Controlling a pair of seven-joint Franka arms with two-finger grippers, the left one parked.
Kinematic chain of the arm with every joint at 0, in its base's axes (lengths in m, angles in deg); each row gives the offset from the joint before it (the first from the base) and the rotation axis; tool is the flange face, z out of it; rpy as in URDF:
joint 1: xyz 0 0 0.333 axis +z
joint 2: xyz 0 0 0 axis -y
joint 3: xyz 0 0 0.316 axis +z
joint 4: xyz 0.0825 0 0 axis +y
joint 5: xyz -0.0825 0 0.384 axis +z
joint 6: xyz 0 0 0 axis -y
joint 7: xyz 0.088 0 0 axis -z
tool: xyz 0 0 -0.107 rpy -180 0 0
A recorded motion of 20 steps. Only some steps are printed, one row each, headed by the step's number.
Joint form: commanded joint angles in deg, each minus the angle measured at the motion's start. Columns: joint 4, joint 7, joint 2, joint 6, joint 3, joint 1, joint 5.
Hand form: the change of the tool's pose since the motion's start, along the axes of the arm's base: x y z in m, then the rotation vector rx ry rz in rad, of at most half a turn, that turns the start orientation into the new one. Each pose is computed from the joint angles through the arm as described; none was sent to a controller.
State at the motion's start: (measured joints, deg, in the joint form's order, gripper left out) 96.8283 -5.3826 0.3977 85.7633 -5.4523 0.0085 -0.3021
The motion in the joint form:
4: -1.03 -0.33 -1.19 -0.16 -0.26 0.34 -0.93
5: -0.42 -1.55 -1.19 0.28 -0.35 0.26 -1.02
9: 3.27 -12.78 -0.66 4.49 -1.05 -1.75 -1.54
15: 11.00 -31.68 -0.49 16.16 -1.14 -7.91 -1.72
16: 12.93 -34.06 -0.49 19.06 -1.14 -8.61 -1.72
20: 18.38 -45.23 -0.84 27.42 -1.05 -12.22 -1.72
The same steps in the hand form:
4: 0.0059 -0.0012 -0.0031 -0.0165 0.0071 0.0089
5: 0.0057 -0.0029 -0.0075 -0.0137 0.0102 0.0272
9: 0.0030 -0.0296 -0.0271 0.0120 -0.0071 0.1758
15: -0.0035 -0.0888 -0.0734 0.0393 -0.0760 0.4010
16: -0.0048 -0.0952 -0.0853 0.0377 -0.0915 0.4321
20: -0.0150 -0.1268 -0.1212 0.0377 -0.1295 0.5705

